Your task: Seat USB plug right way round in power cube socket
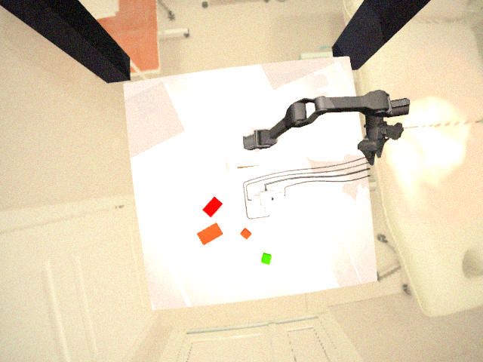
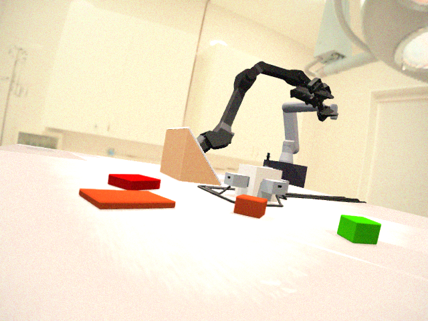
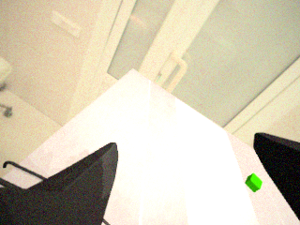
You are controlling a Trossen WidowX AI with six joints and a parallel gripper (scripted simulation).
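Right now my gripper tip is 370 mm to the left of the dark USB plug, 250 mm above it and 140 mm short of it. Also, from my gripper tip: small orange block 510 mm to the right, 330 mm below, 320 mm ahead; USB socket 370 mm to the right, 270 mm below, 140 mm ahead; green cube 460 mm ahead, 410 mm to the right, 330 mm below.
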